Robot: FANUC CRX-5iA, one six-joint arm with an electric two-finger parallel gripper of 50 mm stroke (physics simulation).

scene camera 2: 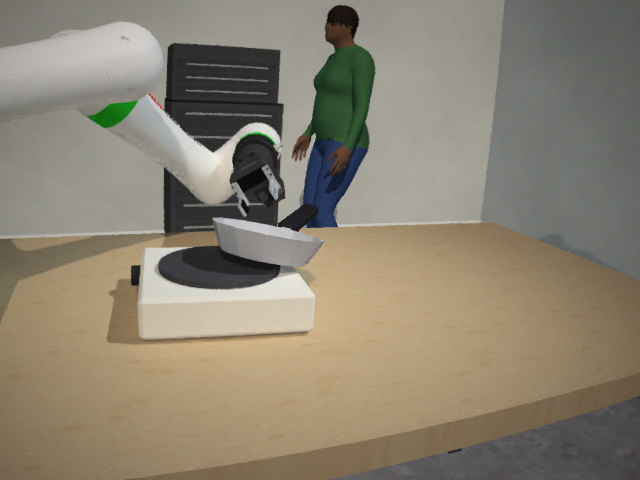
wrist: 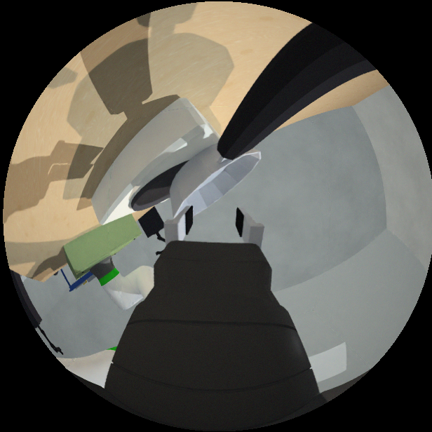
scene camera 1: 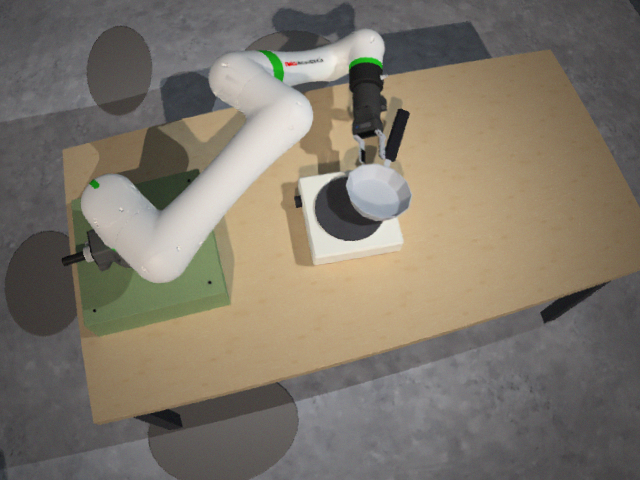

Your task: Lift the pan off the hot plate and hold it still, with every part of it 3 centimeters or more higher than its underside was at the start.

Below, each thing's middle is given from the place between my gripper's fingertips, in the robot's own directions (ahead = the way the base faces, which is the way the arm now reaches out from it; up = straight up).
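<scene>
White hot plate (scene camera 2: 184, 292): 11 cm below my hand, 9 cm behind it and 8 cm to the right of it. My hand is 4 cm short of the grey pan (scene camera 2: 283, 245) and 5 cm above it.
</scene>
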